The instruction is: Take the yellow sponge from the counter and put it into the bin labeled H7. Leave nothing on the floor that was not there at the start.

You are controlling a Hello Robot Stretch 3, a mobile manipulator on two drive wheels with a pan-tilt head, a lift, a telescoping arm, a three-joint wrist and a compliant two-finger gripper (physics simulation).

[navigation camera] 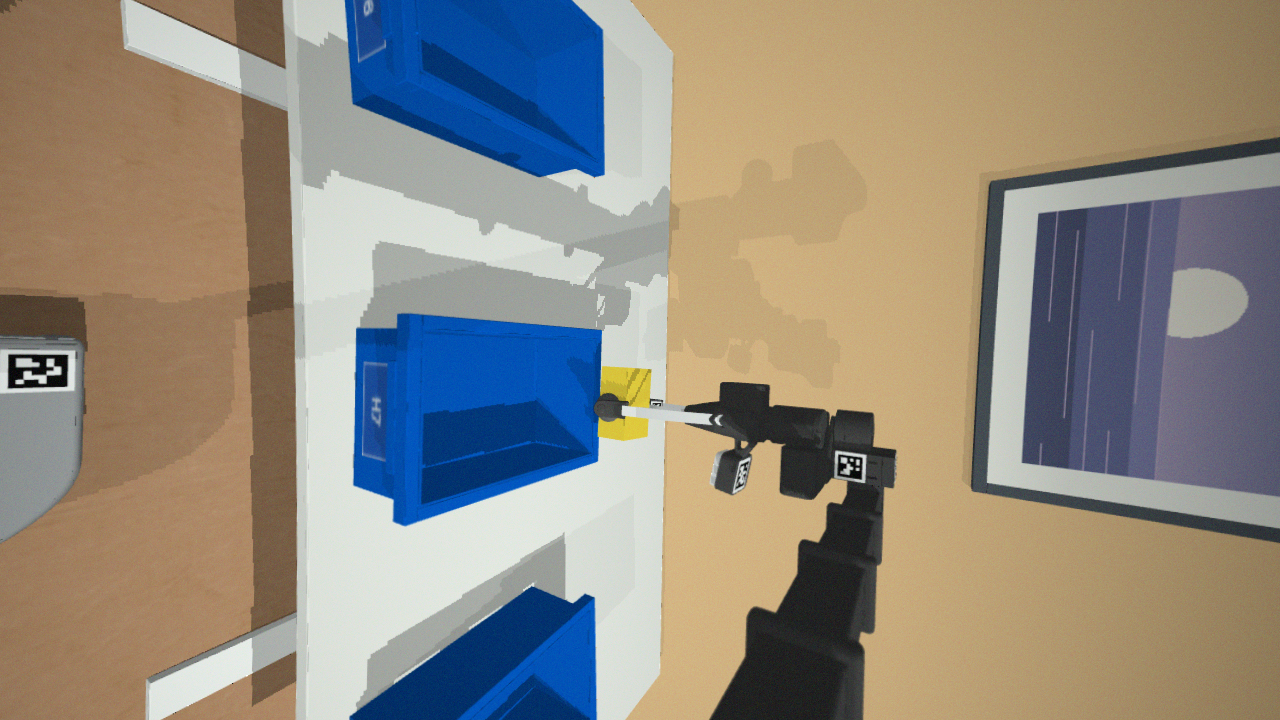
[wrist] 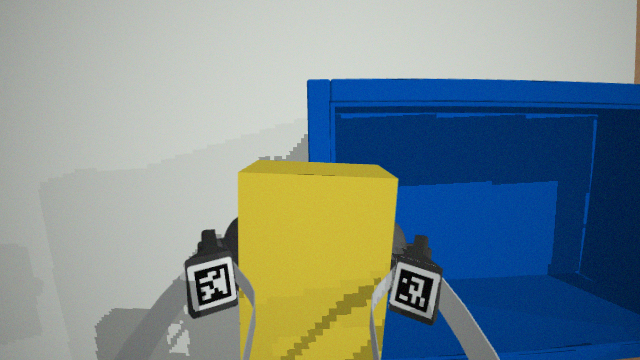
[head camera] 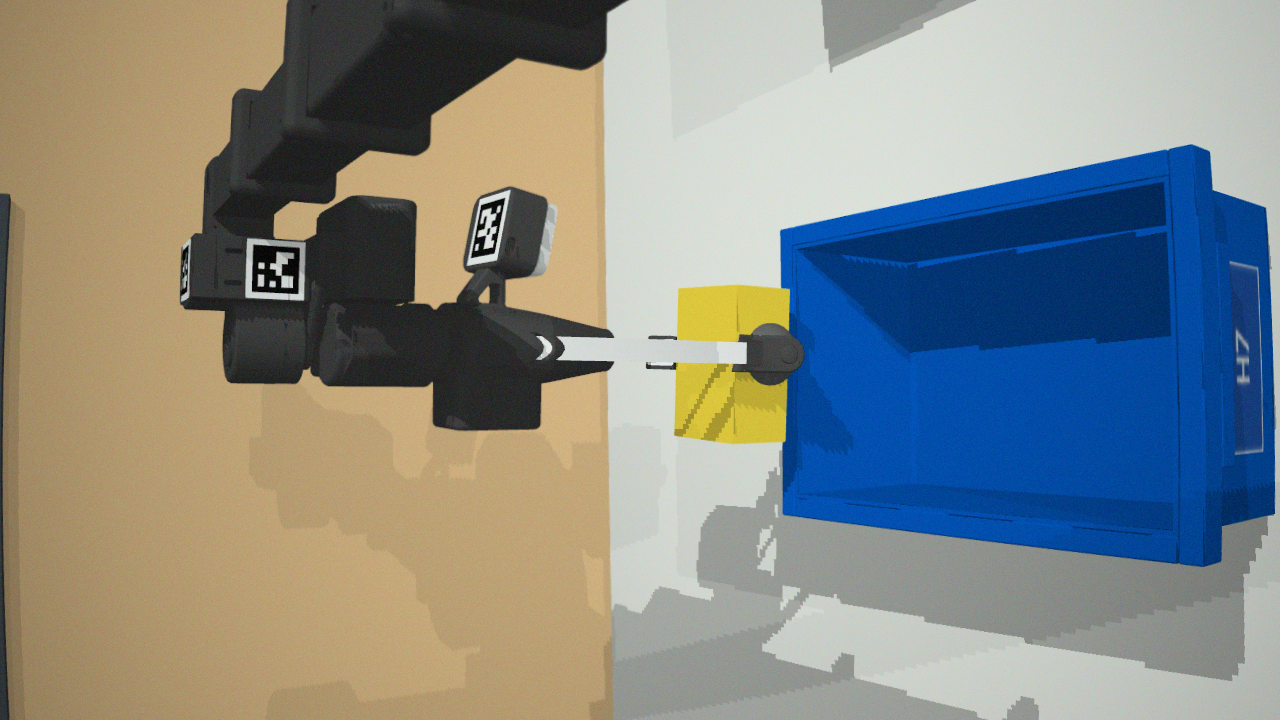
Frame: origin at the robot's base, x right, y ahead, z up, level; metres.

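Where they show: gripper, between the fingertips: (navigation camera: 610, 404) (head camera: 760, 354).
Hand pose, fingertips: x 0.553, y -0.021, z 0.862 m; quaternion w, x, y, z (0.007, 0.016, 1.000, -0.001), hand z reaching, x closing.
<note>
Each offset is from my fingertips to the top centre of the thing. "spot": to the spot under its first point. Level surfaces: height alone.
The yellow sponge @[dx +0.000, dy +0.007, dz +0.048 m] (head camera: 711, 394) (navigation camera: 626, 386) (wrist: 315, 220) is between the two fingers of my gripper (head camera: 760, 354) (navigation camera: 612, 408) (wrist: 315, 240), which is shut on it. The blue bin labeled H7 @[dx -0.146, dy +0.009, dz -0.022 m] (head camera: 1190, 358) (navigation camera: 409, 420) (wrist: 450, 92) stands on the white counter @[dz -0.142 m] (head camera: 716, 197) (navigation camera: 349, 555) (wrist: 150, 75). In the head and navigation views, the sponge shows at the bin's wall-side end, and a fingertip overlaps that rim. In the wrist view, the sponge covers the bin's near left corner. One fingertip is mostly hidden behind the sponge in the head view.
Other blue bins @[dx -0.162, dy +0.427, dz -0.022 m] (navigation camera: 501, 80) @[spot: dx -0.111, dy -0.314, dz -0.022 m] (navigation camera: 537, 653) stand on either side of H7 in the navigation view. The tan wall (head camera: 134, 492) (navigation camera: 850, 80) with a framed picture (navigation camera: 998, 340) is behind the counter. My arm (head camera: 358, 89) (navigation camera: 796, 671) reaches along the wall. The brown floor @[dz -0.862 m] (navigation camera: 134, 223) shows in front.
</note>
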